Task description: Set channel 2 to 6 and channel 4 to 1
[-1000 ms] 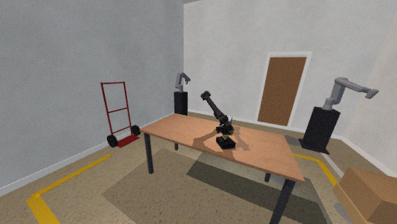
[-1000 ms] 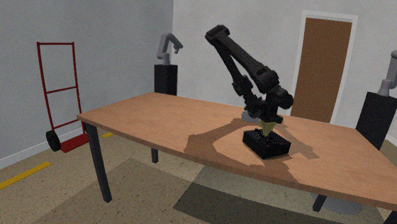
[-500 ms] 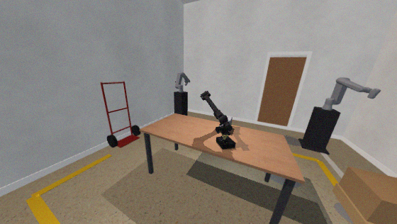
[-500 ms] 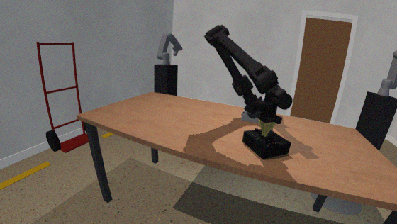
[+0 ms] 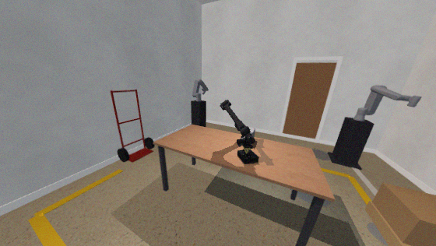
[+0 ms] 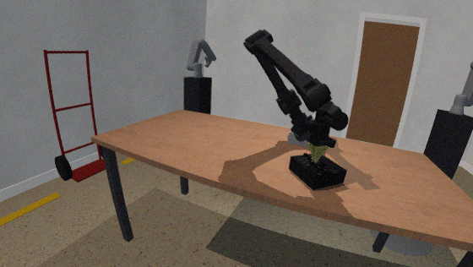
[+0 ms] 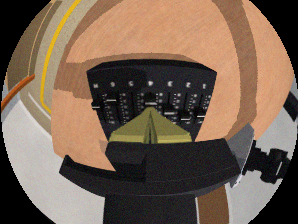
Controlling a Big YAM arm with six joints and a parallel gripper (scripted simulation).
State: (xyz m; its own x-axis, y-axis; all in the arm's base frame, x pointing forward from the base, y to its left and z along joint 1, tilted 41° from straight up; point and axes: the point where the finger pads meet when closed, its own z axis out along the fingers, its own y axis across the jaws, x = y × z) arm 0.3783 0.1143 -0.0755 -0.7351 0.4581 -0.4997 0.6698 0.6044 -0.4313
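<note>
The fader cap is 1 cm to the right of my hand, 1 cm below it and 1 cm ahead of it.
</note>
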